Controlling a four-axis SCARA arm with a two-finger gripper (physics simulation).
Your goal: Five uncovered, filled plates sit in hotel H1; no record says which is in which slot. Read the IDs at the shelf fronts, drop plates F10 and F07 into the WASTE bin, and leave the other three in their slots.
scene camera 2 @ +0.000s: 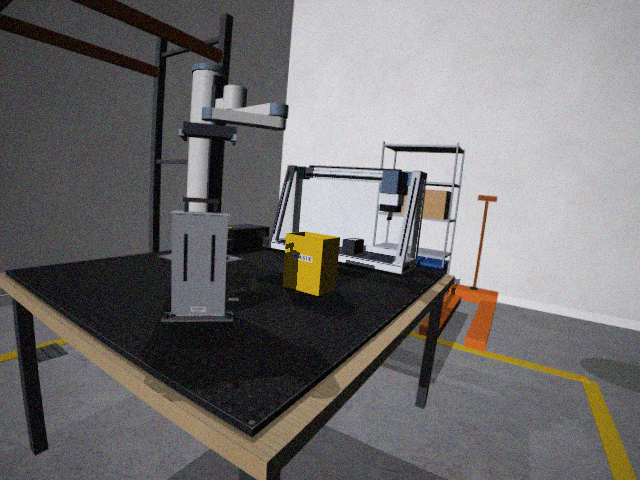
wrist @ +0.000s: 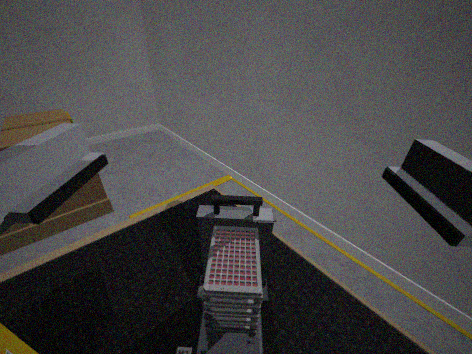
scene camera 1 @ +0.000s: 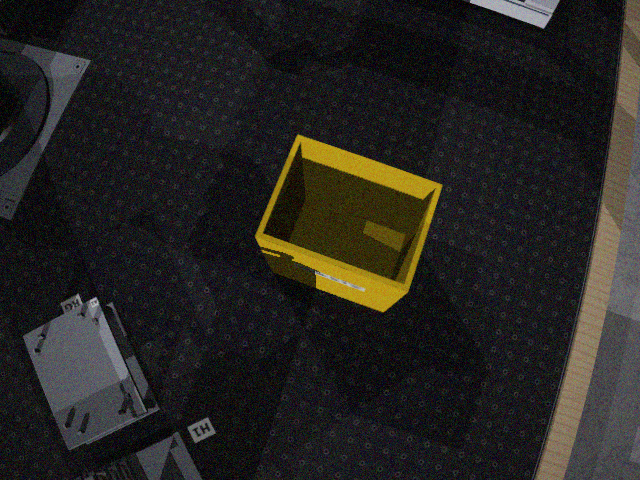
Note:
In view: my gripper (scene camera 2: 207, 134).
My gripper shows as well in the wrist view (wrist: 244, 150).

